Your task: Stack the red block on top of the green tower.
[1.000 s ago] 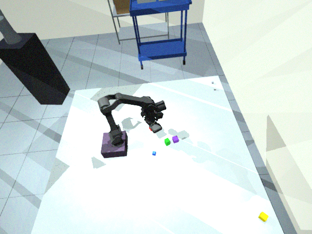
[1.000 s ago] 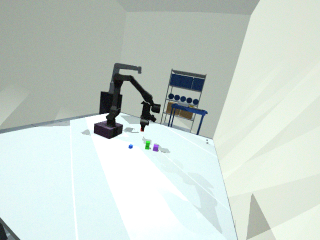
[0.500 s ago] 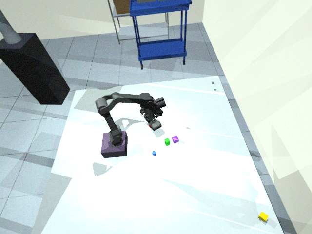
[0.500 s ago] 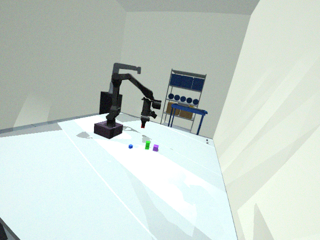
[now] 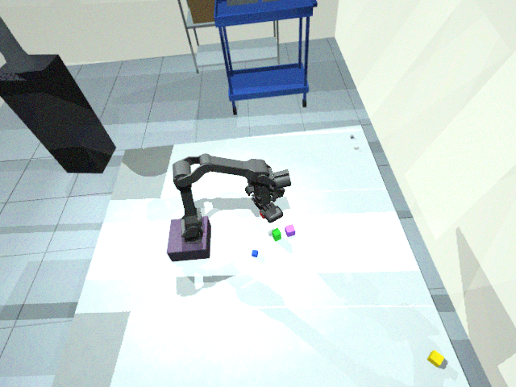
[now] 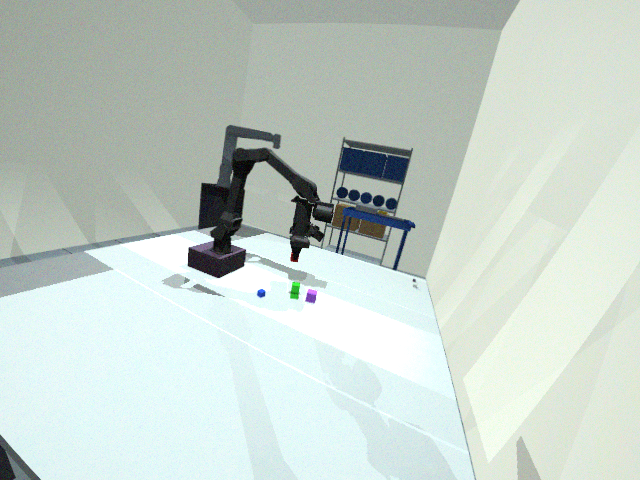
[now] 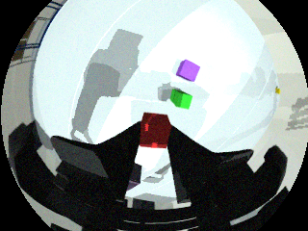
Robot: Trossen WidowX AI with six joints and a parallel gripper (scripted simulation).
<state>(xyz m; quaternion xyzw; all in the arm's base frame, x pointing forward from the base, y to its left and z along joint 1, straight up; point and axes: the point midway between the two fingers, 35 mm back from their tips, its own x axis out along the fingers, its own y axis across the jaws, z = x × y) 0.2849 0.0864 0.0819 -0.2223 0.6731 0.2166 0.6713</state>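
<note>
The purple block lies 110 mm below my gripper tip, 100 mm ahead of it and 10 mm to the right of it. Round my gripper tip: yellow block: 560 mm ahead, 440 mm to the right, 110 mm below; then small blue block: 120 mm to the right, 120 mm below, 40 mm behind; then red block: right at my gripper tip.
</note>
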